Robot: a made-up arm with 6 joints.
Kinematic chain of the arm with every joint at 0, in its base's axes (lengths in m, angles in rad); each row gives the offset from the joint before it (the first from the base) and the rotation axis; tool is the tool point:
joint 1: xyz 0 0 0.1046 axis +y
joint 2: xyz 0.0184 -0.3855 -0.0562 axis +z
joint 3: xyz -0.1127 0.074 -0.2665 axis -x
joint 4: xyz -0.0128 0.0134 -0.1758 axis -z
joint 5: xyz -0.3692 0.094 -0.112 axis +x
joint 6: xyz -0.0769 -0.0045 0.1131 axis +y
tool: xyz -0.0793 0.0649 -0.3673
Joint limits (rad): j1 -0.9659..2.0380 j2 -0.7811..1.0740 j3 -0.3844..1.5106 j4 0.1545..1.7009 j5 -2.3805..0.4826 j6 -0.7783..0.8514
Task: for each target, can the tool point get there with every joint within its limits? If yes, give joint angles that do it. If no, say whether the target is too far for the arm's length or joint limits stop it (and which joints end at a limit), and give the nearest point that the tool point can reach.
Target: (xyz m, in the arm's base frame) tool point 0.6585 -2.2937 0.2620
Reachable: no: too far | nearest point 0.4237 -1.2564 -0.1862 | short by 1.154 m
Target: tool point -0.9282 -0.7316 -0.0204
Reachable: yes | joints 0.9224 0.3715 1.2221 0.9392 -1.4484 0.1102
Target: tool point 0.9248 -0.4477 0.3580
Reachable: no: joint limits stop it (at a limit: joint 1, joint 2, joint 3, joint 4) | nearest point 0.8238 -0.4520 0.0848 | short by 0.291 m
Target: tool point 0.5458 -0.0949 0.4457
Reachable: no: joint limits stop it (at a limit: joint 1, joint 2, joint 3, joint 4, joint 5) | nearest point 0.7106 0.1427 0.5363 | short by 0.303 m
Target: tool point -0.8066 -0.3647 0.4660
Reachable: yes | joints 1.5387 -0.0614 1.2350 1.3152 -2.0166 -0.1648
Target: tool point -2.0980 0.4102 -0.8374
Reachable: no: too far | nearest point -1.0582 0.0310 -0.3705 | short by 1.201 m
